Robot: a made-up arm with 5 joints.
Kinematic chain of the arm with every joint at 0, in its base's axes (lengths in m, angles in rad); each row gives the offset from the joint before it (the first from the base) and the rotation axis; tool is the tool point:
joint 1: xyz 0 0 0.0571 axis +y
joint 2: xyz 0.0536 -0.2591 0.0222 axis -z
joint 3: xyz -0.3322 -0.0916 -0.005 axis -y
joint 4: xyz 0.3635 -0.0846 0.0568 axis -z
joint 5: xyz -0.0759 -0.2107 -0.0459 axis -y
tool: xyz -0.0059 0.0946 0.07
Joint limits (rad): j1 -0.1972..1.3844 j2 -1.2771..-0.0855 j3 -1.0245..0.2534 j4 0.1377..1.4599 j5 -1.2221..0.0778
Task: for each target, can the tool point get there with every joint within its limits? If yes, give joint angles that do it. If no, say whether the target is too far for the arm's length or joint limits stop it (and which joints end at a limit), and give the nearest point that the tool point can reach.
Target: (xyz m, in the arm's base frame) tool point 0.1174 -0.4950 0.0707
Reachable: yes | joints 0.9813 -0.3852 0.0884 0.9382 -0.7522
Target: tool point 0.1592 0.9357 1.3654
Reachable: no: too far | nearest point 0.2906 -0.3617 0.2609 | short by 1.709 m
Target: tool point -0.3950 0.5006 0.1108
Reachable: no: joint limits stop it (at a limit: joint 2, joint 3, joint 4, joint 5) | nearest point -0.1625 -0.3730 0.0792 | short by 0.905 m
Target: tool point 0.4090 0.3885 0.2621
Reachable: no: joint limits stop it (at a limit: joint 1, joint 2, joint 4, joint 5) | nearest point 0.3157 -0.3389 0.1711 | short by 0.739 m
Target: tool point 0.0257 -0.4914 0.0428
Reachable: yes | joints 0.2773 -0.2623 -0.4265 0.7258 -0.1960
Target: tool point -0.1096 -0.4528 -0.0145
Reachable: yes | joints 0.7411 -0.2150 -0.8692 1.3538 -0.7763
